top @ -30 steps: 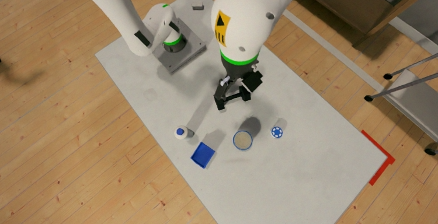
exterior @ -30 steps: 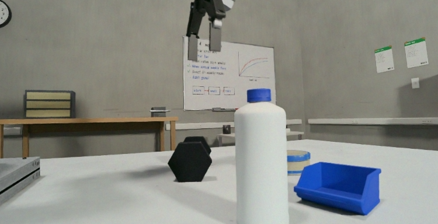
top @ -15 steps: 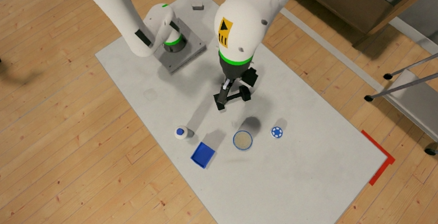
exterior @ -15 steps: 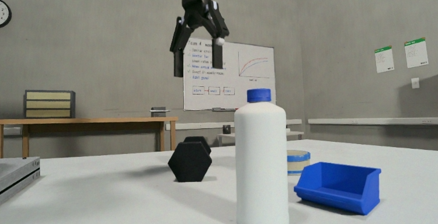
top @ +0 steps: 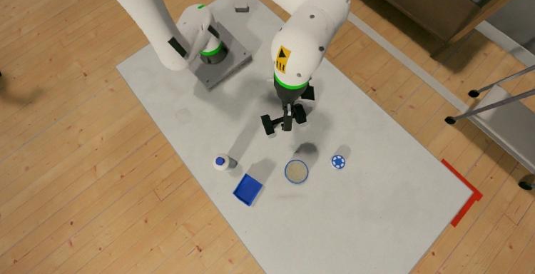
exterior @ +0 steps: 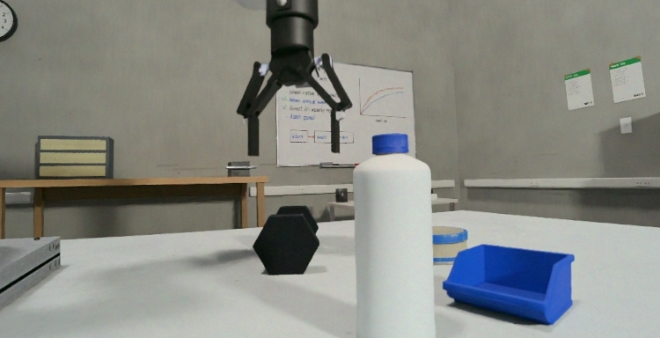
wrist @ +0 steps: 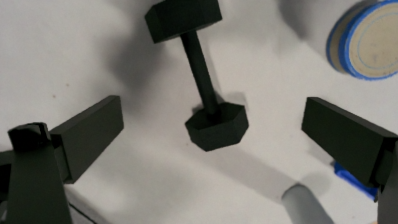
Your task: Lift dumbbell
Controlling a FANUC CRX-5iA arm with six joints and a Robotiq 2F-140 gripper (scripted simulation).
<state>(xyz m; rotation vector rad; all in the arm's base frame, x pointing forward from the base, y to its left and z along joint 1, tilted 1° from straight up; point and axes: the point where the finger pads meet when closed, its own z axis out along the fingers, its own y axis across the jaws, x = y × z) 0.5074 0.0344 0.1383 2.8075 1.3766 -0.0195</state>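
My hand is 14 cm above the black dumbbell and 1 cm to the right of it. From my hand the other things lie so: blue bin 31 cm to the right, 16 cm below, 14 cm ahead.
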